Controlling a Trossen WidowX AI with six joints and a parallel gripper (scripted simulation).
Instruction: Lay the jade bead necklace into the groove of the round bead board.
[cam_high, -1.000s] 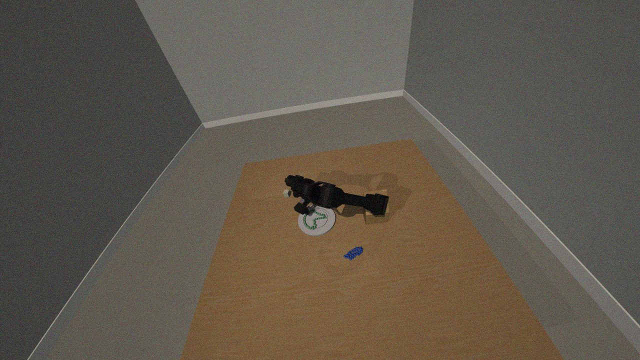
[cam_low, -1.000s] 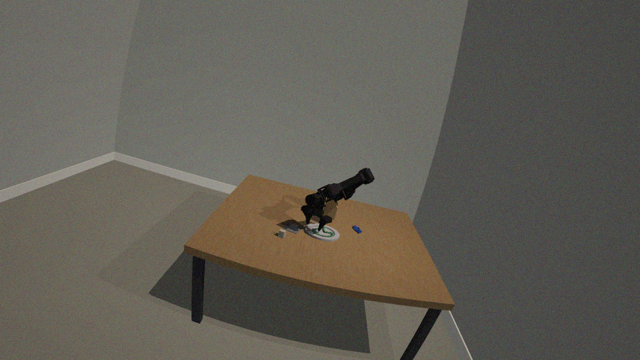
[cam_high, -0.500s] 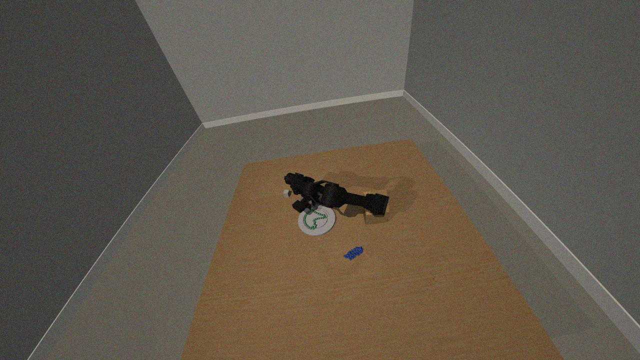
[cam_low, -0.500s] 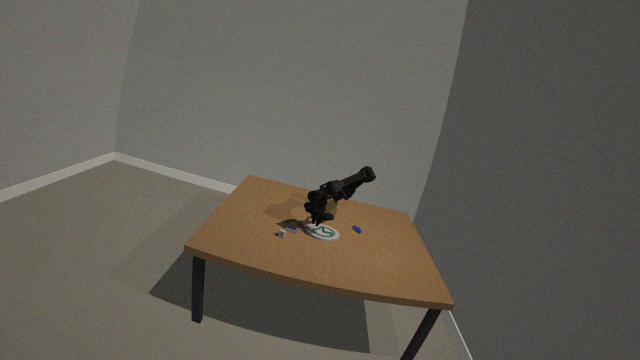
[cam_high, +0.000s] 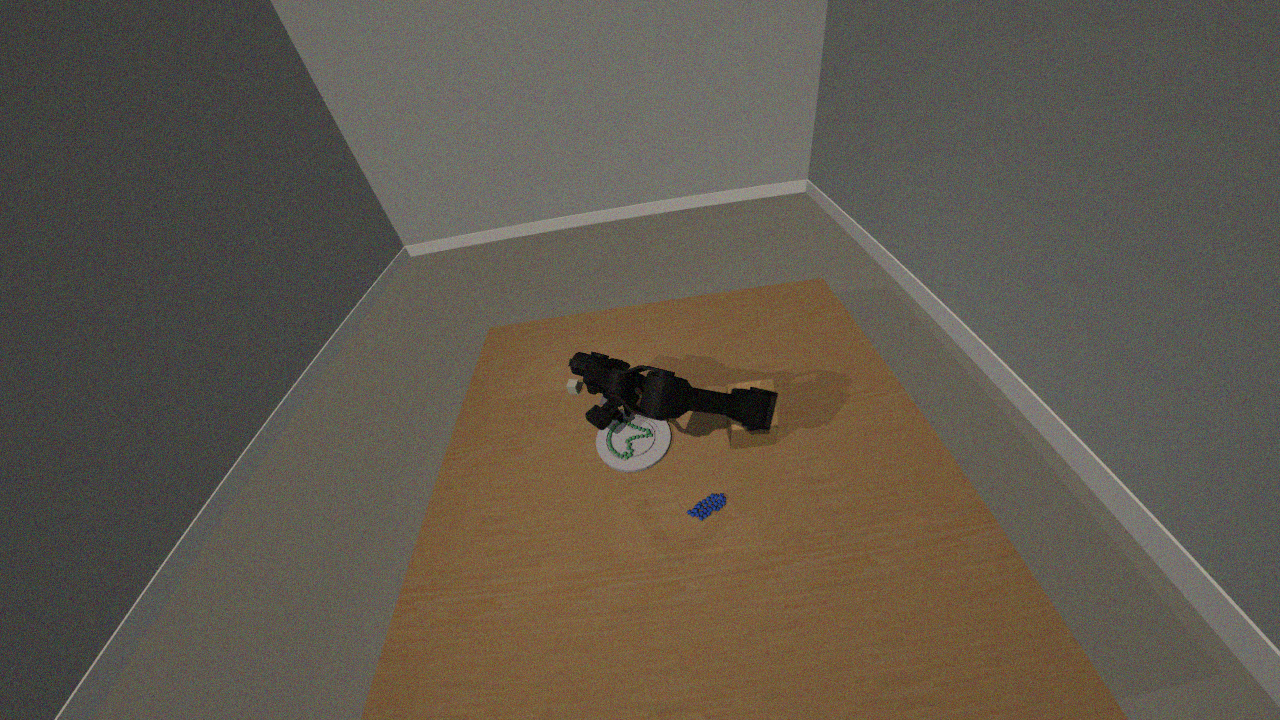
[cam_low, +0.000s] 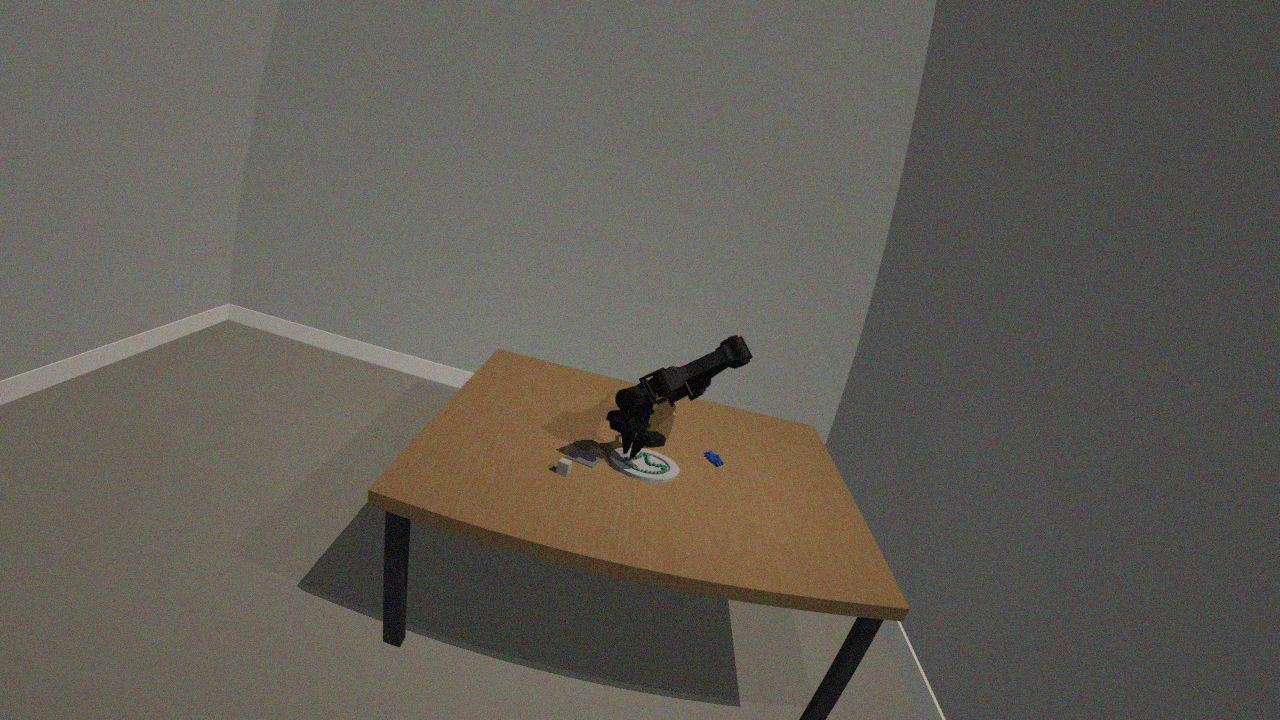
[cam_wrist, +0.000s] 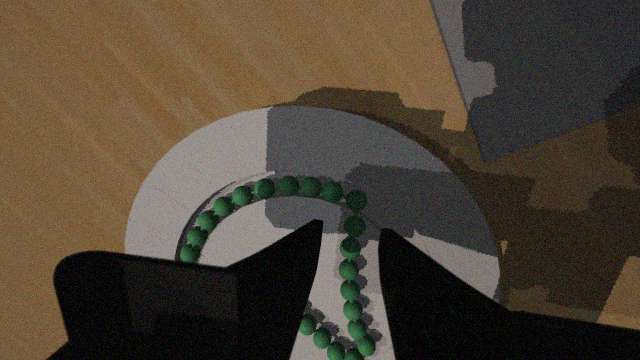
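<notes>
Right now the round bead board is 20 mm behind my gripper tip, 50 mm to the left of it and 20 mm below it. From my gripper tip the other things lie so: pale block (160 mm ahead, 150 mm to the right, 10 mm below); then flat grey plate (20 mm ahead, 110 mm to the right, 30 mm below).
</notes>
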